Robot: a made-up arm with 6 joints.
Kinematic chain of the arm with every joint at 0, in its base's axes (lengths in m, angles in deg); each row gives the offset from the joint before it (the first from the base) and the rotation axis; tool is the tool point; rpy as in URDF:
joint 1: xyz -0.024 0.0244 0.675 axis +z
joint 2: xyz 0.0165 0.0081 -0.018 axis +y
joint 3: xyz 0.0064 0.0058 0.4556 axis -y
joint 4: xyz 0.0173 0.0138 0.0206 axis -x
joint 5: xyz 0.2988 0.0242 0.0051 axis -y
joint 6: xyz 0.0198 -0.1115 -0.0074 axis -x
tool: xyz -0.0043 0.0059 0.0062 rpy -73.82 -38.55 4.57
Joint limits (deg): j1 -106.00..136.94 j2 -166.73..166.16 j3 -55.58..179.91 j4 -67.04..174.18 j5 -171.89..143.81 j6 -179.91..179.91
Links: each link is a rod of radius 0.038 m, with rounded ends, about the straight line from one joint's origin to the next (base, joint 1, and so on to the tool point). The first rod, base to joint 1, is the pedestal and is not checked.
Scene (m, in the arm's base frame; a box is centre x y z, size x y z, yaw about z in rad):
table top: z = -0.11
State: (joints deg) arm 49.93 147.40 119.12 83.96 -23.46 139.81
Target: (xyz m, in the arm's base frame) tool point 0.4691 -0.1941 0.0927
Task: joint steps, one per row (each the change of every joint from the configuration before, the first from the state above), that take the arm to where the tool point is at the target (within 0.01 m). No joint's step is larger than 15 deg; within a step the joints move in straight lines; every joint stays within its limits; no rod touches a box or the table.
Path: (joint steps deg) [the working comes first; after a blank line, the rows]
Joints at the target: -22.55 149.10 101.94 72.97 -21.24 140.10
Straight joint move there: clear.

1: -14.50 0.34 -3.44 -2.20 0.44 0.06
2: -14.49 0.34 -3.43 -2.19 0.45 0.06
3: -14.50 0.34 -3.44 -2.20 0.44 0.05
4: -14.49 0.34 -3.43 -2.20 0.44 0.06
5: -14.50 0.34 -3.44 -2.20 0.45 0.06

